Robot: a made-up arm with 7 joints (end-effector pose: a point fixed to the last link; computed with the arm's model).
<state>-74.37 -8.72 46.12 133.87 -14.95 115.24 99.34</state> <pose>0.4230 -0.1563 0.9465 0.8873 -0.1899 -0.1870 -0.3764</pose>
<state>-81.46 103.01 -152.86 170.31 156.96 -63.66 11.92</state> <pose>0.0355 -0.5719 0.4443 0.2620 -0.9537 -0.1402 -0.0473</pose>
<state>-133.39 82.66 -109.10 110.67 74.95 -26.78 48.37</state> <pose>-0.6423 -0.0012 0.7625 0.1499 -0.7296 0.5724 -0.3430</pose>
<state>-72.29 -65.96 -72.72 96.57 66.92 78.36 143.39</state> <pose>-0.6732 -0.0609 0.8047 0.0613 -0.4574 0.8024 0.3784</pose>
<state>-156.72 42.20 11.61 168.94 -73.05 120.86 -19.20</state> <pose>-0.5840 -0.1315 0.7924 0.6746 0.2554 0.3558 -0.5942</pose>
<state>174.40 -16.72 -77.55 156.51 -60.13 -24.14 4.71</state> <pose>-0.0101 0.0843 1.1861 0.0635 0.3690 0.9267 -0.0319</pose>
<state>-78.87 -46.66 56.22 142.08 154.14 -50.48 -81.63</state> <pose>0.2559 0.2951 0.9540 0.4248 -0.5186 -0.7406 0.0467</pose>
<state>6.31 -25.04 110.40 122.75 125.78 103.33 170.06</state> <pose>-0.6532 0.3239 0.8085 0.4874 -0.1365 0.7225 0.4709</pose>
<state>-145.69 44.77 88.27 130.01 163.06 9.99 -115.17</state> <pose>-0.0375 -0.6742 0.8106 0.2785 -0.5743 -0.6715 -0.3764</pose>
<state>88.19 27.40 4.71 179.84 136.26 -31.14 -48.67</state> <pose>0.0833 0.3911 0.9992 0.4280 0.6008 -0.6524 0.1742</pose>
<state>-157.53 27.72 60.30 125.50 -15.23 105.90 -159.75</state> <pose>-0.2483 -0.6005 0.6443 0.3104 -0.0840 0.0266 0.9465</pose>
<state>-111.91 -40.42 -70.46 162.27 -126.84 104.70 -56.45</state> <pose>0.1135 0.5879 0.9260 0.3045 0.3824 0.1556 -0.8584</pose>
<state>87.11 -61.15 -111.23 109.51 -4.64 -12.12 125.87</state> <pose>0.4637 -0.6608 0.5424 0.3225 0.2776 -0.6490 -0.6307</pose>
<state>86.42 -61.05 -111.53 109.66 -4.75 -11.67 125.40</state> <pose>0.4548 -0.6685 0.5419 0.3246 0.2688 -0.6504 -0.6319</pose>
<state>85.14 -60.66 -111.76 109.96 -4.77 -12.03 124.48</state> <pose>0.4351 -0.6804 0.5475 0.3203 0.2511 -0.6607 -0.6307</pose>
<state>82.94 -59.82 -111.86 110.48 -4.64 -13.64 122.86</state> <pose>0.3983 -0.6972 0.5626 0.3060 0.2190 -0.6835 -0.6254</pose>
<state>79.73 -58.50 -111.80 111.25 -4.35 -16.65 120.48</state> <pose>0.3420 -0.7158 0.5878 0.2801 0.1695 -0.7178 -0.6145</pose>
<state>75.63 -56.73 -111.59 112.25 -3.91 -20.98 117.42</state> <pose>0.2681 -0.7297 0.6215 0.2430 0.1018 -0.7581 -0.5966</pose>
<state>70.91 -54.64 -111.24 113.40 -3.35 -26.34 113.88</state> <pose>0.1832 -0.7322 0.6600 0.1968 0.0190 -0.7966 -0.5712</pose>
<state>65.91 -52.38 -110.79 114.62 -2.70 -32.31 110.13</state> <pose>0.0964 -0.7199 0.6988 0.1447 -0.0725 -0.8264 -0.5393</pose>
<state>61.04 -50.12 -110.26 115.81 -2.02 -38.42 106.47</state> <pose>0.0175 -0.6940 0.7338 0.0910 -0.1639 -0.8437 -0.5030</pose>
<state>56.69 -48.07 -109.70 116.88 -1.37 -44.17 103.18</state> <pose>-0.0463 -0.6605 0.7620 0.0405 -0.2459 -0.8489 -0.4662</pose>
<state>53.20 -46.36 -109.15 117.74 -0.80 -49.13 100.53</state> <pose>-0.0917 -0.6267 0.7824 0.0029 0.3111 0.8461 0.4328</pose>
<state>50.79 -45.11 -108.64 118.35 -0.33 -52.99 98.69</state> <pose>-0.1195 -0.5991 0.7954 0.0365 0.3556 0.8407 0.4066</pose>
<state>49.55 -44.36 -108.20 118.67 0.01 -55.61 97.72</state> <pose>-0.1321 -0.5813 0.8020 0.0589 0.3789 0.8374 0.3896</pose>
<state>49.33 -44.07 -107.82 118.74 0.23 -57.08 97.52</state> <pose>-0.1333 -0.5732 0.8040 0.0711 0.3841 0.8378 0.3815</pose>
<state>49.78 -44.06 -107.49 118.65 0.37 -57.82 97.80</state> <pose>-0.1275 -0.5714 0.8035 0.0767 0.3779 0.8411 0.3791</pose>
